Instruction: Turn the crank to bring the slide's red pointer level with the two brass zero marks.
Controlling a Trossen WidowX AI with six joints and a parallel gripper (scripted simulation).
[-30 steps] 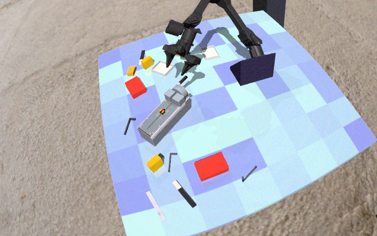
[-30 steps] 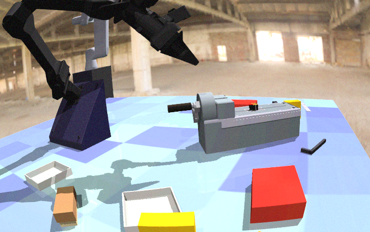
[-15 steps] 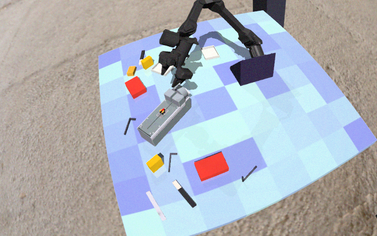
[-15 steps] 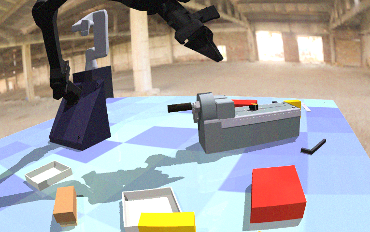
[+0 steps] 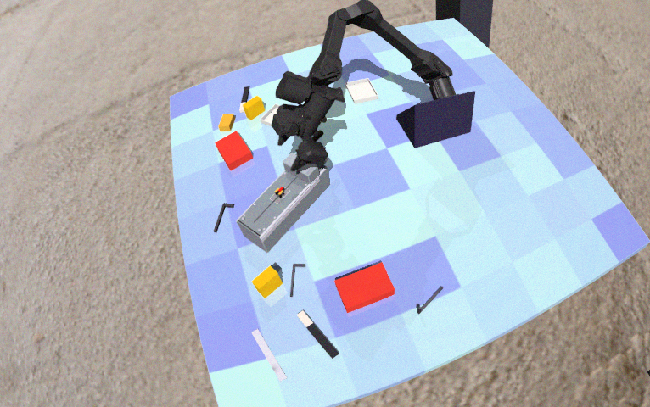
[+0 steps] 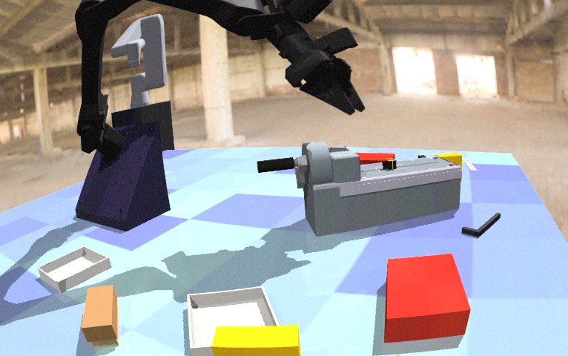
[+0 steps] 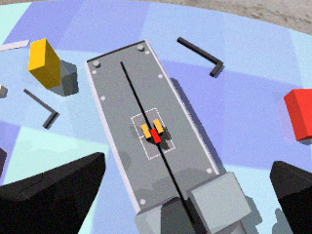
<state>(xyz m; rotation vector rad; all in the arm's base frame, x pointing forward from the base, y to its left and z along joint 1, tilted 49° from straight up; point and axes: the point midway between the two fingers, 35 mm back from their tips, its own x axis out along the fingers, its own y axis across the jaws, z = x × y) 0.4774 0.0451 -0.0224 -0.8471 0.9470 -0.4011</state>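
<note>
Now: the dark crank handle 100 mm behind my gripper tip, 90 mm to the right of it and 60 mm below it. Also, from my gripper tip: red pointer (40 mm ahead, 20 mm to the left, 80 mm below); tan block (180 mm behind, 400 mm to the right, 150 mm below).
</note>
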